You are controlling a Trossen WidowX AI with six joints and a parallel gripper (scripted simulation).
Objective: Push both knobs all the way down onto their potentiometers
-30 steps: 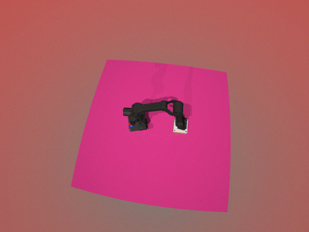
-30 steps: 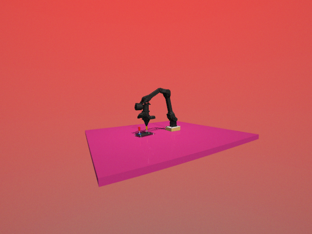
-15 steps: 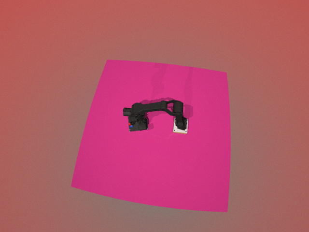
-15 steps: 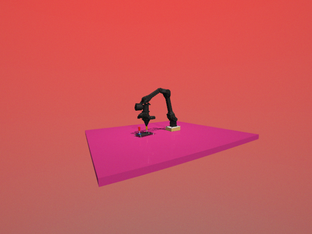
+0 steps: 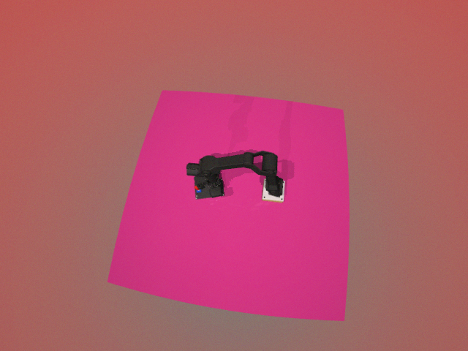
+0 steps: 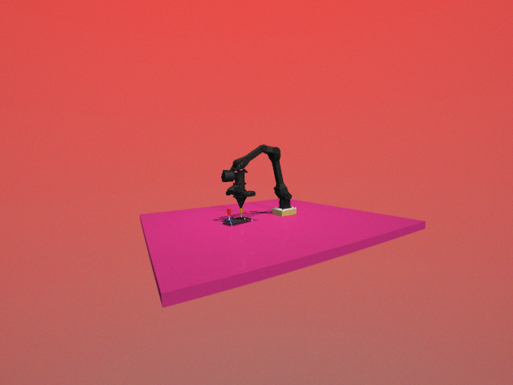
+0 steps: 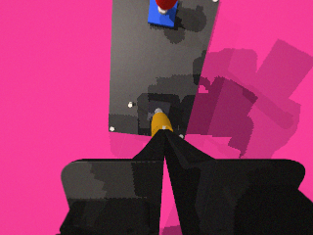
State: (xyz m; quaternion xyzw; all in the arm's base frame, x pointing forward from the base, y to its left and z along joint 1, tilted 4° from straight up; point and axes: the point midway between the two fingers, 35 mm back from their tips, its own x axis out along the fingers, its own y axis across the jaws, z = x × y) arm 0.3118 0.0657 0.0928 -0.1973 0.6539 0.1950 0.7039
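The red knob lies 80 mm ahead of my gripper tip, 50 mm to the left of it and 10 mm below it. From my gripper tip the other things lie so: orange knob: 10 mm below.
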